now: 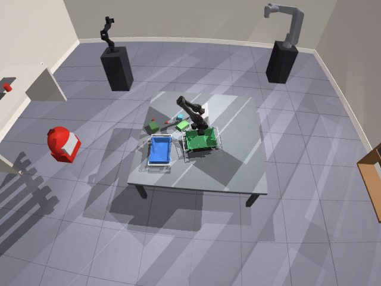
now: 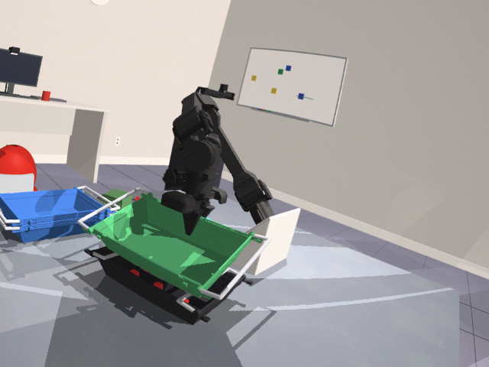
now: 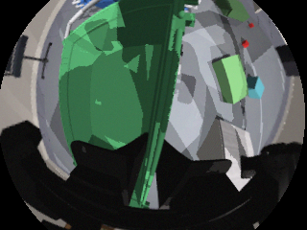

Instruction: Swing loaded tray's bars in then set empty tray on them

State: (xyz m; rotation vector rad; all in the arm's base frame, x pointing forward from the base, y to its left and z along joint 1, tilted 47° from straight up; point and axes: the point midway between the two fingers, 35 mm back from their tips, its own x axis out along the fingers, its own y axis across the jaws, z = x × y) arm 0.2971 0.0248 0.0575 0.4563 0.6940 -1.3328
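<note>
My gripper tip is 80 mm short of the green tray, 20 mm to the right of it and 10 mm below it. Also, from my gripper tip: cyan block (300 mm behind, 220 mm to the right, 100 mm below).
</note>
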